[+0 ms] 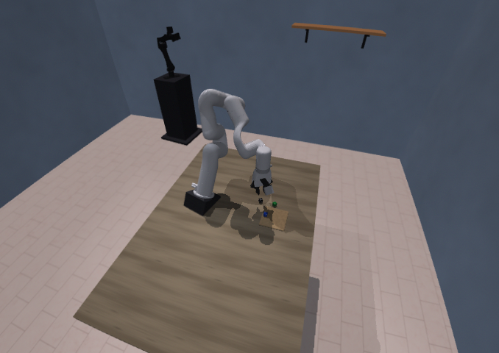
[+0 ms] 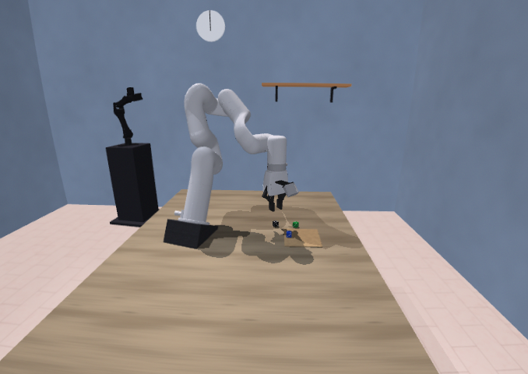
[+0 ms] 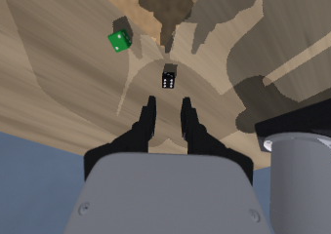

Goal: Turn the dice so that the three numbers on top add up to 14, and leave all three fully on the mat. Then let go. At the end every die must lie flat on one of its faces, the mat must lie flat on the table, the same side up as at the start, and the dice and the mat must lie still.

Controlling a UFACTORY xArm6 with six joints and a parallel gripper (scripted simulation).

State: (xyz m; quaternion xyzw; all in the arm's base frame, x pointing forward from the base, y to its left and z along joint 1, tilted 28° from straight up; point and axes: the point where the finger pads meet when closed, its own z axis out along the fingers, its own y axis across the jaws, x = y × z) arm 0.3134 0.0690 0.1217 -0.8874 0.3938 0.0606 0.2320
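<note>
My gripper is now 9 cm above the black die. Round my hand: tan mat (12 cm ahead, 9 cm to the right, 9 cm below); blue die (6 cm ahead, 9 cm to the right, 8 cm below); green die (9 cm ahead, 1 cm to the left, 9 cm below).
</note>
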